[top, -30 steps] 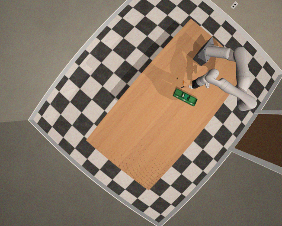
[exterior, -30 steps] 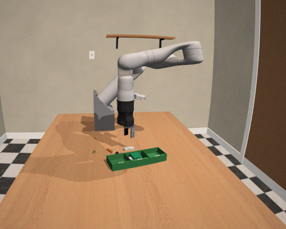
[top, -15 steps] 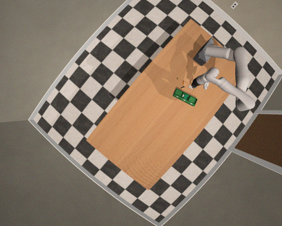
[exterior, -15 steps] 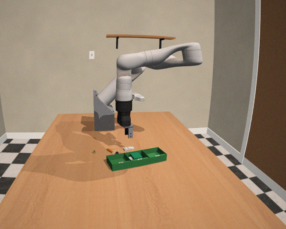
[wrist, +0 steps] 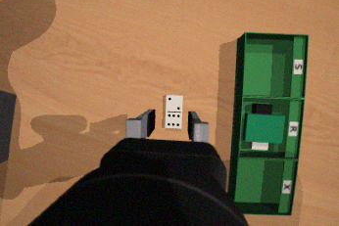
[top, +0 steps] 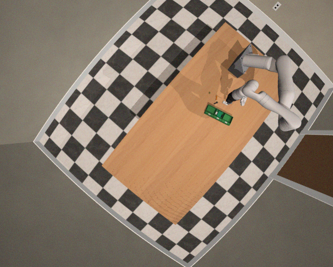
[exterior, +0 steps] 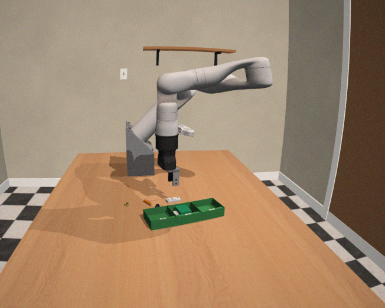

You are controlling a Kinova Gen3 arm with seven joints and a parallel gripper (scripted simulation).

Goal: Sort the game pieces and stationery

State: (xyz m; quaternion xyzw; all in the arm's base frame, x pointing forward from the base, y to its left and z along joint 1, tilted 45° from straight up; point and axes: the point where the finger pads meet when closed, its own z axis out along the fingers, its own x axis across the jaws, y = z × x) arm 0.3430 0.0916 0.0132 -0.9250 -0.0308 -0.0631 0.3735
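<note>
The white domino is 80 mm below my hand. Round my hand: dark piece (80 mm below, 70 mm to the right, 50 mm ahead); then orange stick (100 mm to the right, 80 mm below); then flat green block (130 mm ahead, 60 mm below).
</note>
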